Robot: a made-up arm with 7 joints.
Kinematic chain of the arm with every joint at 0, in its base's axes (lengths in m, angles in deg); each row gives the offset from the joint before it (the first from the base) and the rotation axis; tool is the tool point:
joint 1: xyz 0 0 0.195 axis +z
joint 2: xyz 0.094 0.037 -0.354 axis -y
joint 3: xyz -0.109 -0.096 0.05 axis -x
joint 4: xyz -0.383 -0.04 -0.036 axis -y
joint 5: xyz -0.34 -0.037 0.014 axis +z
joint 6: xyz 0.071 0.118 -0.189 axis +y
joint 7: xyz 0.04 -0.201 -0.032 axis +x
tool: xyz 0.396 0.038 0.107
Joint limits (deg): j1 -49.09..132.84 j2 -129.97..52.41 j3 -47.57..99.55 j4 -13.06..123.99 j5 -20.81..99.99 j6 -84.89..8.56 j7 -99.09..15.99
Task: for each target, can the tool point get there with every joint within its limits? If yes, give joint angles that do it. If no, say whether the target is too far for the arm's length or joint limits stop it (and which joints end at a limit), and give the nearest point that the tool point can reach.
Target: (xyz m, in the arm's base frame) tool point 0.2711 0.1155 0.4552
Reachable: yes | joints 57.76 -94.43 27.77 95.75 -10.41 -44.65 -56.50
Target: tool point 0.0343 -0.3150 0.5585
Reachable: yes | joints 77.77 -86.31 68.07 44.78 78.52 -36.69 -64.86
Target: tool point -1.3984 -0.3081 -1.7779
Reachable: no: too far | nearest point -0.6509 -0.1434 -0.9762 | short by 1.108 m
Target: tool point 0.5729 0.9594 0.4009
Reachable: no: joint limits stop it (at a limit: joint 2, joint 3, joint 4, joint 5) | nearest point 0.5097 0.8536 0.3835 | short by 0.124 m
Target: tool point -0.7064 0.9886 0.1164
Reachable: no: joint limits stop it (at a limit: joint 3, joint 4, joint 5, joint 6) | nearest point -0.5682 0.7952 0.0667 | short by 0.243 m
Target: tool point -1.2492 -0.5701 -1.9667
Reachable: no: too far | nearest point -0.5478 -0.2500 -1.0334 | short by 1.211 m
